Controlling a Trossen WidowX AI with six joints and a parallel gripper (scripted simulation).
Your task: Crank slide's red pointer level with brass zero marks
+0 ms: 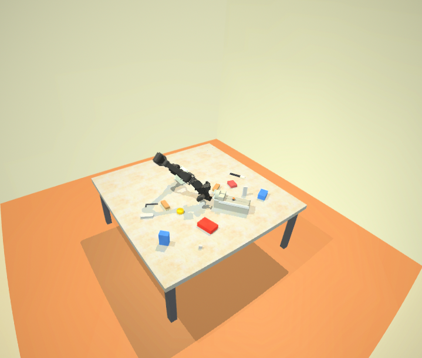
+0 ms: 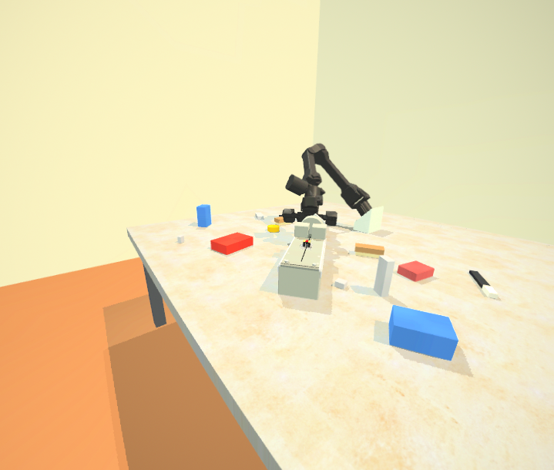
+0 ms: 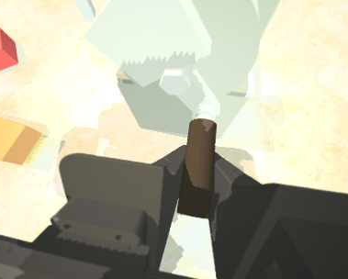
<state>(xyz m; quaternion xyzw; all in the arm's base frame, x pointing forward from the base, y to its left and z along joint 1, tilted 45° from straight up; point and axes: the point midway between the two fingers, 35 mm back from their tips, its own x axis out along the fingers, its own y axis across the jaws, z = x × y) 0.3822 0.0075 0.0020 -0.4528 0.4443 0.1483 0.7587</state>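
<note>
My gripper tip is 30 mm below the brown crank handle, 10 mm to the left of it and 10 mm past it. Also, from my gripper tip: red pointer: 120 mm to the left, 120 mm ahead, 40 mm above; then crank: 40 mm above, 10 mm to the left; then yellow disc: 240 mm to the right, 40 mm behind, 30 mm below.
</note>
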